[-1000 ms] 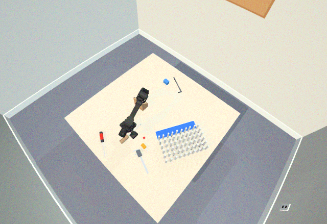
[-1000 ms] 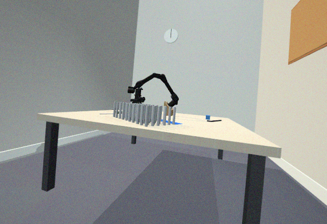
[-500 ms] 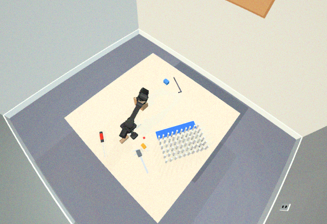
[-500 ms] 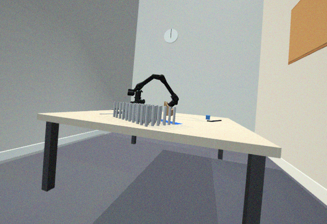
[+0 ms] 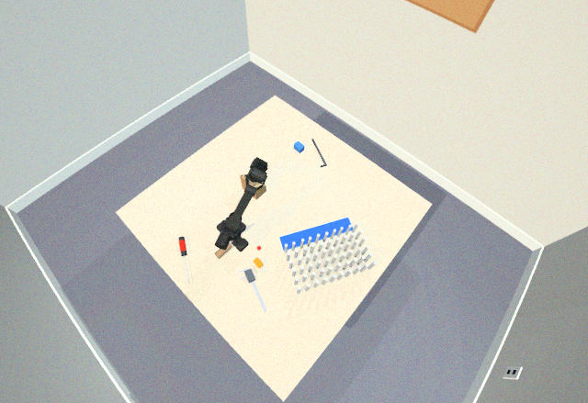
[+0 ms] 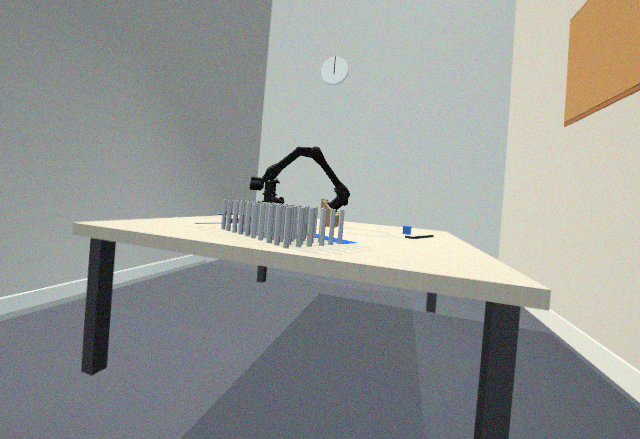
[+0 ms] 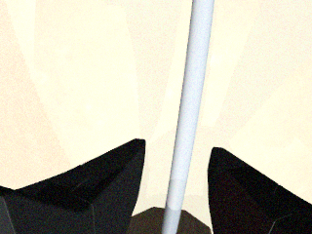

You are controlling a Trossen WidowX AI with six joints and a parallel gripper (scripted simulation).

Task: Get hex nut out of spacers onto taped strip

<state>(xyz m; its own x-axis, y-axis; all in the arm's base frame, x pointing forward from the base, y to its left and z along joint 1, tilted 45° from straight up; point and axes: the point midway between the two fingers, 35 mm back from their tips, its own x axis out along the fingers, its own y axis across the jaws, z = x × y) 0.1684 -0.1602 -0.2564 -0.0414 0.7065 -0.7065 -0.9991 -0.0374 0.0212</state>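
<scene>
My gripper tip is 30 mm to the right of the wooden-handled pick and 10 mm below it. Also, from my gripper tip: orange piece: 190 mm ahead, 10 mm above; then red piece: 120 mm ahead, 60 mm to the left; then blue taped strip: 290 mm ahead, 340 mm to the left.
</scene>
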